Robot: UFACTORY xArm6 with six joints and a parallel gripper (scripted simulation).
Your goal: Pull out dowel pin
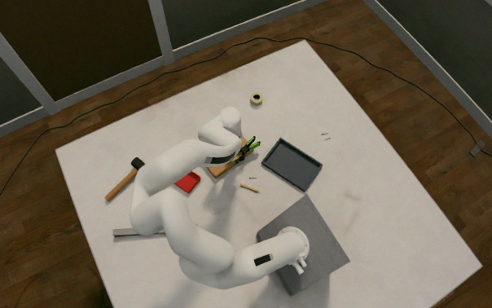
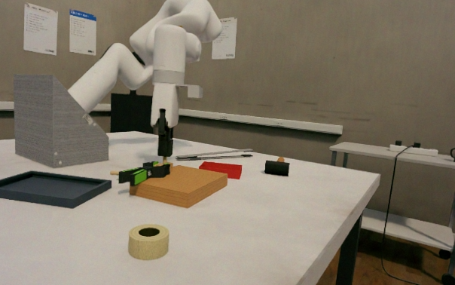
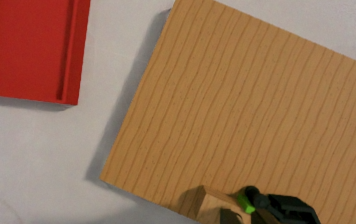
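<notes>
The dowel pin lies 20 mm below my hand. Also, from my hand: loose dowel (130 mm behind, 10 mm to the right, 90 mm below); then small wooden block (50 mm below); then red tray (40 mm ahead, 200 mm to the left, 90 mm below).
</notes>
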